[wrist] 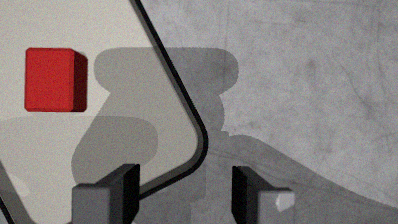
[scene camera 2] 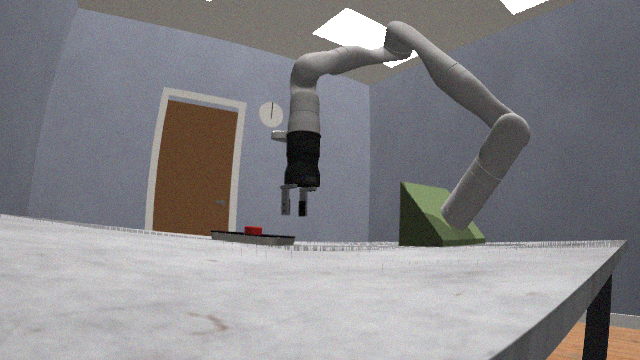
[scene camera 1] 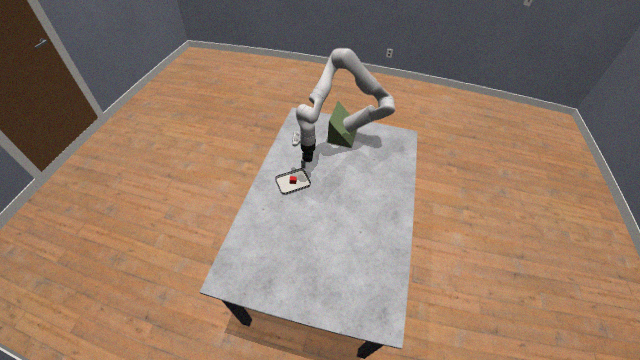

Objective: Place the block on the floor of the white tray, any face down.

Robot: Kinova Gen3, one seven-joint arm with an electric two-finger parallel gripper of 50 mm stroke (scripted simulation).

Labels:
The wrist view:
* my gripper: 185,188
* red block: 55,78
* white tray: 138,111
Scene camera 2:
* my gripper: 294,215

